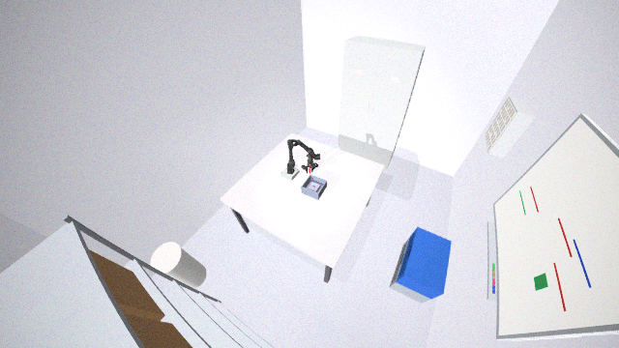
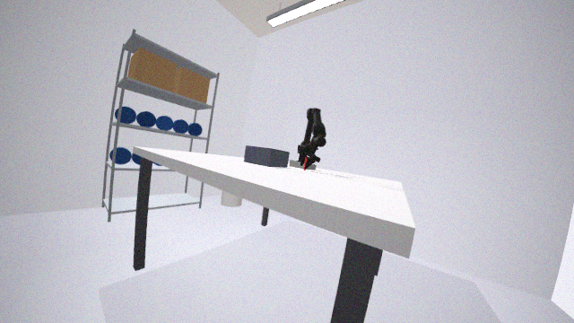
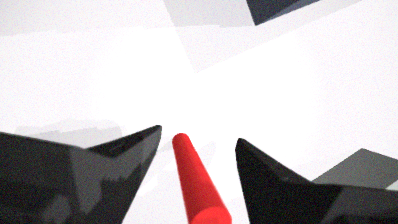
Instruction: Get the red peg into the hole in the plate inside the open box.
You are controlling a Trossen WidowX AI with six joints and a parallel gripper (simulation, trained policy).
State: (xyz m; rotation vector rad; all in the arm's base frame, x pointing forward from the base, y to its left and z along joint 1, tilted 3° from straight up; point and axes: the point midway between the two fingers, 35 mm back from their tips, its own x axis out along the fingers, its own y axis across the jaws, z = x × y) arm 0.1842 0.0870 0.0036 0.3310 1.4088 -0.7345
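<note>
My gripper tip is 190 mm to the left of the pale plate, 130 mm short of it and 30 mm below it. Round my gripper tip: red peg: 20 mm above, 10 mm to the left; grey box: 190 mm to the right, 130 mm ahead, 10 mm above.
</note>
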